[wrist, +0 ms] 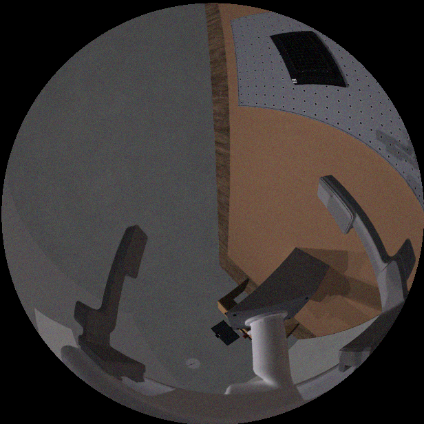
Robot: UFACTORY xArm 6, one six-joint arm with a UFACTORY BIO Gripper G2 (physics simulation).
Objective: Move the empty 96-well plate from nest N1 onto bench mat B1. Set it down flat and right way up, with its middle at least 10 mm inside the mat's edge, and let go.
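My gripper [236, 227] is open with nothing between its two widely spread fingers, one at the left and one at the right of the wrist view. At the top right, well beyond the fingers, a black rectangular item [310, 59] lies on the perforated grey board [260, 92]. It has a small white label at one corner, too small to read, and I cannot tell whether it is nest N1 or mat B1. I cannot make out the 96-well plate for certain.
The orange-brown table top [280, 155] has a wooden edge [222, 150] running down the middle of the view, with grey floor to its left. The robot's pale arm [270, 350] and its dark base plate [285, 285] show at the bottom, near a small black object [225, 333].
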